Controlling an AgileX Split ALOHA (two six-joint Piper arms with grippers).
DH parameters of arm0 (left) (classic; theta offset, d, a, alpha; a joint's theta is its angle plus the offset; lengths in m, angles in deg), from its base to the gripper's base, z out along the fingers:
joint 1: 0 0.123 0 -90
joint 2: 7.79 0 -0.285 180
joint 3: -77.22 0 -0.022 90
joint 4: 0 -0.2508 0 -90
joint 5: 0 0 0.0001 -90
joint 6: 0 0.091 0 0
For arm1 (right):
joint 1: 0 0.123 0 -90
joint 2: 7.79 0 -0.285 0
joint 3: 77.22 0 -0.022 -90
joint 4: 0 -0.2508 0 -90
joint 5: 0 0 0.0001 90
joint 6: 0 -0.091 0 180
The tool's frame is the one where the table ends.
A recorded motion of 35 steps. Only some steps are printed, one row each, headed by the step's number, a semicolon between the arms.
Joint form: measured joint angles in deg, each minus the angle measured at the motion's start. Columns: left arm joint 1, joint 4, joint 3, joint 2, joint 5, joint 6; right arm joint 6, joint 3, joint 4, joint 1, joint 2, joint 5.
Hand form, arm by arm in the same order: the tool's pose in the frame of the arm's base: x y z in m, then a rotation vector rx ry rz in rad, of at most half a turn. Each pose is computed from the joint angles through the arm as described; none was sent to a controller.
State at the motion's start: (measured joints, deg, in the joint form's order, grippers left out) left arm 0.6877 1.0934 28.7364 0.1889 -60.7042 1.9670; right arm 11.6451 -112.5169 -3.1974 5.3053 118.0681 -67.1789
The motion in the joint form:
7: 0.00 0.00 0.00 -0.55 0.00 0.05; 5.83 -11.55 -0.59 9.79 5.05 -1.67
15: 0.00 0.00 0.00 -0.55 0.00 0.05; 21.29 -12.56 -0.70 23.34 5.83 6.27
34: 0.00 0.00 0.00 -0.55 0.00 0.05; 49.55 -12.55 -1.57 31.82 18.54 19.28
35: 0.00 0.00 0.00 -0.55 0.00 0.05; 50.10 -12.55 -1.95 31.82 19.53 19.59
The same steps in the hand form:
7: -0.0059 -0.0016 0.2778 0.0246 2.0351 0.0069; 0.4573 0.1292 0.3053 -0.7363 2.5630 0.0765
15: -0.0059 -0.0016 0.2778 0.0246 2.0351 0.0069; 0.4265 0.2391 0.3105 -1.2765 2.1771 0.0582
34: -0.0059 -0.0016 0.2778 0.0246 2.0351 0.0069; 0.4242 0.3281 0.2083 -1.8752 1.6808 -0.0702
35: -0.0059 -0.0016 0.2778 0.0246 2.0351 0.0069; 0.4254 0.3296 0.1993 -1.8882 1.6826 -0.0638

